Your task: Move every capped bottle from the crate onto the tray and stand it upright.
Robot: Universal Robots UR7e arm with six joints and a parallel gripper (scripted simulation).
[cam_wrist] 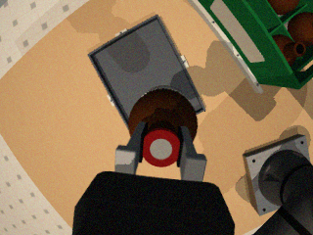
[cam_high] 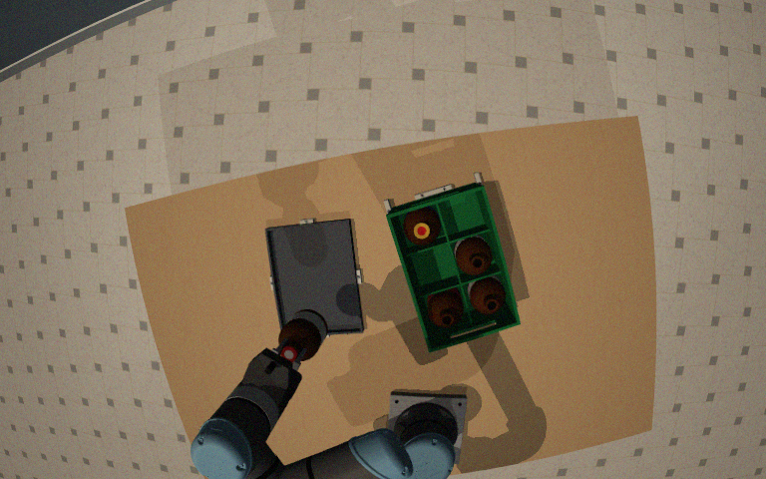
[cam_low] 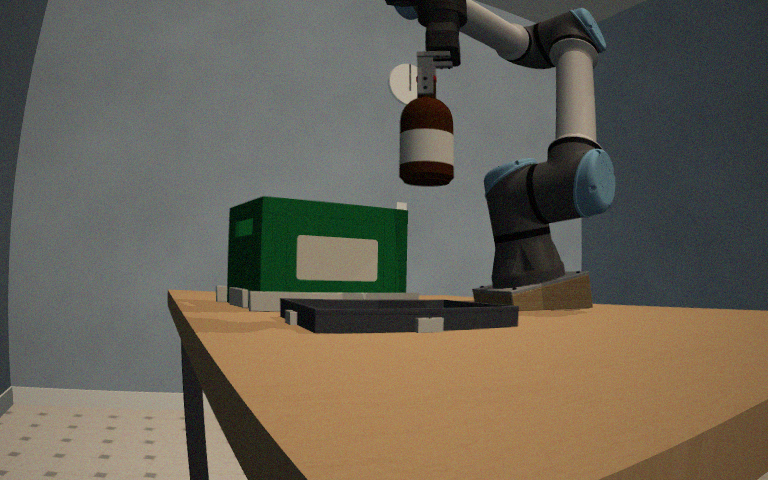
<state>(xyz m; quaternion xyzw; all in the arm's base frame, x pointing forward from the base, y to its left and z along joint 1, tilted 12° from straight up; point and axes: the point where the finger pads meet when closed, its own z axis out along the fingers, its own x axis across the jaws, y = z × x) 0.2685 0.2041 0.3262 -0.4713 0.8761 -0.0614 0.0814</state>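
The red-capped bottle is 60 mm below my hand. From my hand the other things lie so: dark grey tray 50 mm ahead, 20 mm to the left, 310 mm below; green crate 80 mm ahead, 280 mm to the right, 240 mm below; open bottle 20 mm behind, 260 mm to the right, 240 mm below.
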